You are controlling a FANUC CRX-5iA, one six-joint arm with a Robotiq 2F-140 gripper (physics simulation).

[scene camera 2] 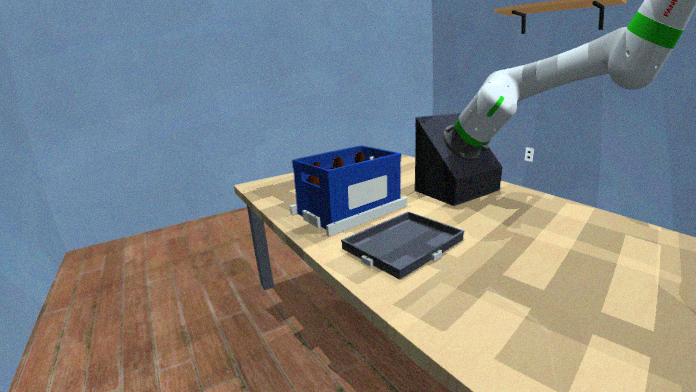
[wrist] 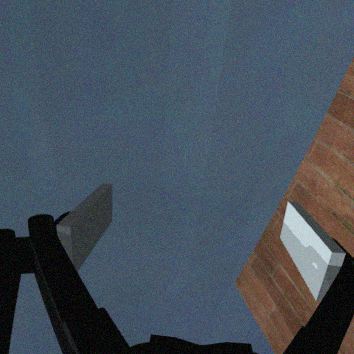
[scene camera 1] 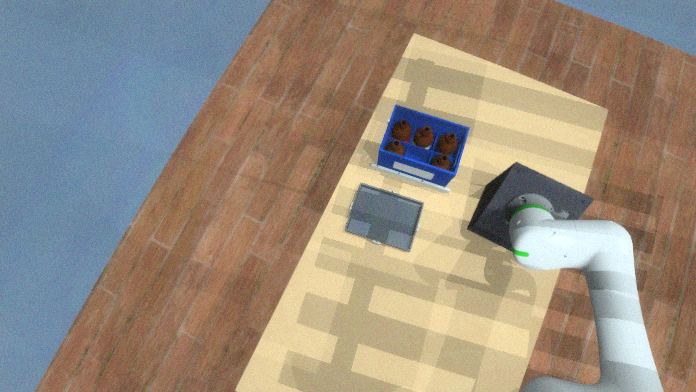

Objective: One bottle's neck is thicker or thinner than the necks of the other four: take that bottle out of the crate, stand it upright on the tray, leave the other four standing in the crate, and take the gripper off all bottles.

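Frame: origin at the arm's base, x back, y left, z down, level; millimetres.
Where they show: gripper, fingertip midpoint: (wrist: pixel 197 211); arm's base at its link origin: (scene camera 2: pixel 460 143) (scene camera 1: pixel 528 213).
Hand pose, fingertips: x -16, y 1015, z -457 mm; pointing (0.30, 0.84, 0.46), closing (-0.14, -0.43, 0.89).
Things, the pixels of their centre, and the offset from my fingertips. "spot": a spot on its surface instead.
- blue crate at the middle of its body: (scene camera 2: pixel 348 183) (scene camera 1: pixel 420 148) dy -1120, dx -393, dz +546 mm
- dark tray at a spot on its surface: (scene camera 2: pixel 400 242) spot: dy -851, dx -422, dz +628 mm
The blue crate (scene camera 1: pixel 439 177) (scene camera 2: pixel 314 200) stands upright on the table. In the scene camera 1 view it holds brown bottles: three in the far row, at left (scene camera 1: pixel 401 132), middle (scene camera 1: pixel 424 138) and right (scene camera 1: pixel 447 145), and two in the near row, at left (scene camera 1: pixel 395 148) and right (scene camera 1: pixel 441 163). The near middle compartment is empty. The necks are too small to tell which one differs. The dark tray (scene camera 1: pixel 387 205) (scene camera 2: pixel 400 242) lies beside the crate with nothing on it. My gripper (wrist: pixel 197 211) is open and empty, facing wall and floor, away from crate and tray; neither scene view shows it.
Light rails (scene camera 1: pixel 410 178) (scene camera 2: pixel 367 216) edge the crate, and small clips hold the tray's sides. The black slanted pedestal (scene camera 1: pixel 492 200) (scene camera 2: pixel 435 165) carries the white arm (scene camera 1: pixel 575 245) (scene camera 2: pixel 565 62) to the right of the crate. A wall shelf (scene camera 2: pixel 560 6) hangs behind the arm.
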